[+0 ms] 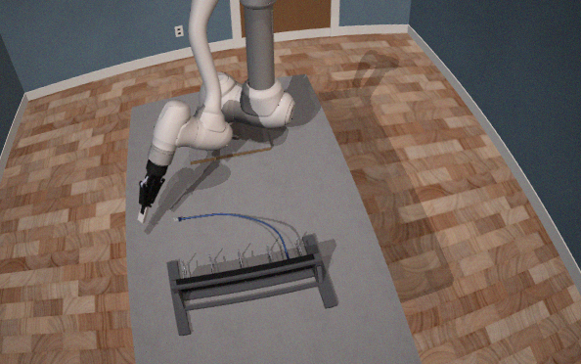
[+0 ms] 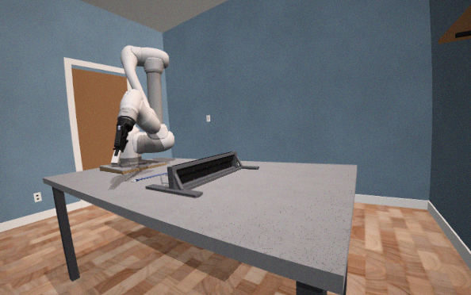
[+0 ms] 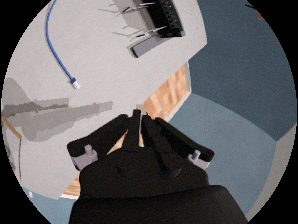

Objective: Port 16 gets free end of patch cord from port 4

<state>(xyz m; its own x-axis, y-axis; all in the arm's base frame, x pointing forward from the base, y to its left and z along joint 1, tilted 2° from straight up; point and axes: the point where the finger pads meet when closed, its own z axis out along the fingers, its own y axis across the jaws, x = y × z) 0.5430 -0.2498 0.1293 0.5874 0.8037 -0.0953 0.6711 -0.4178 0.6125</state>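
The plug lies 140 mm below my hand, 90 mm to the left of it and 70 mm behind it.
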